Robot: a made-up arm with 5 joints.
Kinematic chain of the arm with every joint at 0, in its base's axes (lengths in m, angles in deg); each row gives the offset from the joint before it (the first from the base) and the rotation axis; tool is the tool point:
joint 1: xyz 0 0 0.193 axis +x
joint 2: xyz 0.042 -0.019 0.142 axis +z
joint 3: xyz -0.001 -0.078 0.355 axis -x
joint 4: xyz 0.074 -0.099 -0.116 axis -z
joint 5: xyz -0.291 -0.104 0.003 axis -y
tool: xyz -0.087 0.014 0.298
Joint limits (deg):
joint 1: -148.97..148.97
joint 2: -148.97..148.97
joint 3: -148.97..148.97
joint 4: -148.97..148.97
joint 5: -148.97..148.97
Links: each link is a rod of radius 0.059 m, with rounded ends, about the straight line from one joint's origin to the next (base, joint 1, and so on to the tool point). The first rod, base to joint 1, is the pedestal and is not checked.
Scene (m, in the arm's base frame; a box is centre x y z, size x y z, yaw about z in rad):
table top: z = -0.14
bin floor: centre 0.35 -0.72 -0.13 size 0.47 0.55 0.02 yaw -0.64
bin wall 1: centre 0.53 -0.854 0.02 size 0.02 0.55 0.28 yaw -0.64
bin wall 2: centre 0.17 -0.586 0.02 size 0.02 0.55 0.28 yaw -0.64
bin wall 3: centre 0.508 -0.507 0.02 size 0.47 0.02 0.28 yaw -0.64
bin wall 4: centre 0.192 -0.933 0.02 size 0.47 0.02 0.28 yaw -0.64
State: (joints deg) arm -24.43 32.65 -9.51 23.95 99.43
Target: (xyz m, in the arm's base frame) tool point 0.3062 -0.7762 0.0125
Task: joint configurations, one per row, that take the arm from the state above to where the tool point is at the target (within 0.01 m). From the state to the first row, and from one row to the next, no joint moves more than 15 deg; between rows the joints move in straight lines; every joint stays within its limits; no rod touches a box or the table.
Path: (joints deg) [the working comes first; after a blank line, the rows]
Joints at the target: 45.02 54.28 15.39 -31.48 92.10
Straight joint move there: touches bin wall 2.

1: -12.52 38.93 -3.18 11.07 97.46
2: -0.61 45.21 3.15 -1.80 95.49
3: 11.29 51.49 9.48 -14.68 93.52
4: 23.20 57.78 15.81 -27.56 91.55
5: 34.11 56.03 15.60 -29.52 91.83
6: 45.02 54.28 15.39 -31.48 92.10

